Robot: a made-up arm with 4 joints.
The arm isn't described. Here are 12 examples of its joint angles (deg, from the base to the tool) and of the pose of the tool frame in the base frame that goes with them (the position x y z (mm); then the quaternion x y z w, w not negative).
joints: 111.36 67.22 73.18 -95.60
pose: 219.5 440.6 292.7 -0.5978 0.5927 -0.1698 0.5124
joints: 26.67 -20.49 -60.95 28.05
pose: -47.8 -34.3 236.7 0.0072 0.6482 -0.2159 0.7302
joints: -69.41 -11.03 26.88 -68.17
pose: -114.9 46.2 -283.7 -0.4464 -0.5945 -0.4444 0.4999
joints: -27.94 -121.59 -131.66 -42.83
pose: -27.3 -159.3 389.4 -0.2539 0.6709 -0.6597 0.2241
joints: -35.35 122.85 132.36 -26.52
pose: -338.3 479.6 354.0 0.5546 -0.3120 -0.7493 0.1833
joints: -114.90 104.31 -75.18 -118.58
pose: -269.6 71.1 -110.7 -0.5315 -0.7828 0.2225 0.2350
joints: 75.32 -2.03 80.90 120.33
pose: -280.2 66.2 101.8 0.8645 -0.0092 0.0508 0.5000
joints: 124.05 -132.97 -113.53 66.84
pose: 250.8 -8.0 -106.1 -0.8680 0.3382 -0.1224 0.3425
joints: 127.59 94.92 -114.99 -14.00
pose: 76.3 205.3 -134.5 -0.7697 -0.5833 0.0098 0.2593
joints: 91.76 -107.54 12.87 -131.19
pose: 150.0 -177.5 352.4 0.6194 0.4262 -0.6057 0.2605
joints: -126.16 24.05 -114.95 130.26
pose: -79.7 132.1 -60.8 0.8386 0.1226 0.1621 0.5055
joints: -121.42 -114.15 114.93 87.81
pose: -308.4 -345.0 -179.4 -0.7818 -0.3782 0.2980 0.3962
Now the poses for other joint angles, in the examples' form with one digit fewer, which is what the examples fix.
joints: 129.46 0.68 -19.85 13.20
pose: 221 -10 182 0.034 0.957 -0.116 0.262
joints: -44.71 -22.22 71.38 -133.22
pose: -34 1 -306 -0.551 -0.371 -0.747 0.034
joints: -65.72 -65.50 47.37 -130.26
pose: -88 -201 -263 0.645 0.217 0.673 0.290
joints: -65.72 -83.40 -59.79 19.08
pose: -271 -23 35 -0.177 -0.136 -0.577 0.786
